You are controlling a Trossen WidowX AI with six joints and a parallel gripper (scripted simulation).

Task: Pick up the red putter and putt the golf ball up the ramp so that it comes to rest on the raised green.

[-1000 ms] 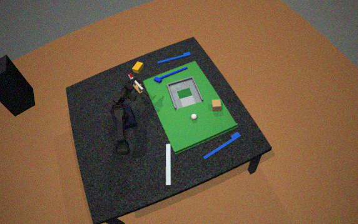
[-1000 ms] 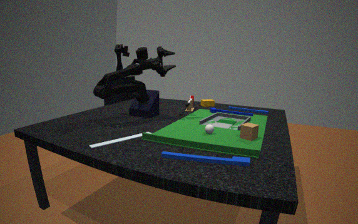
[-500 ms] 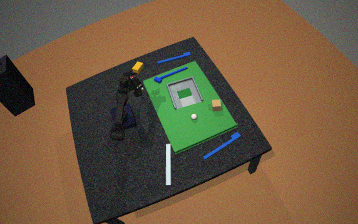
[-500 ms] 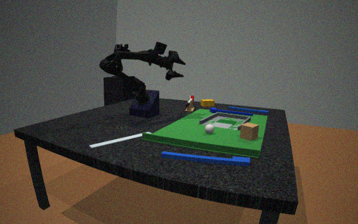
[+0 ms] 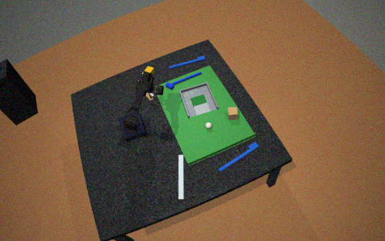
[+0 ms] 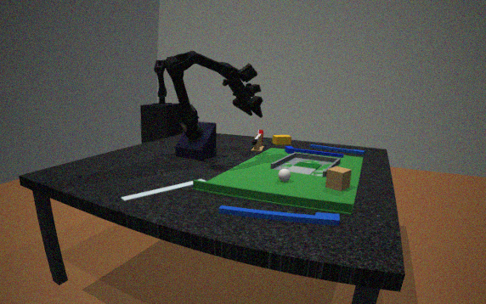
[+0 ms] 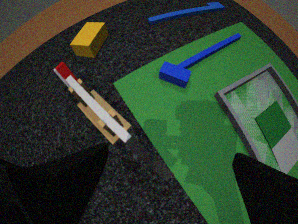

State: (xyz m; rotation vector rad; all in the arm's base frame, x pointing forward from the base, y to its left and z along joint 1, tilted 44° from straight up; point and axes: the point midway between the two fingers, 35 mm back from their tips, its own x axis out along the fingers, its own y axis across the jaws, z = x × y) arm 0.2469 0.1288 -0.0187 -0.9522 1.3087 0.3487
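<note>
My gripper tip is 13 cm to the right of the red putter, 13 cm above it and 3 cm past it. Round my gripper tip: tan stand 15 cm to the left, 15 cm below, 3 cm behind; then green mat 23 cm ahead, 19 cm to the right, 18 cm below; then blue putter 25 cm ahead, 16 cm below, 11 cm to the left.
</note>
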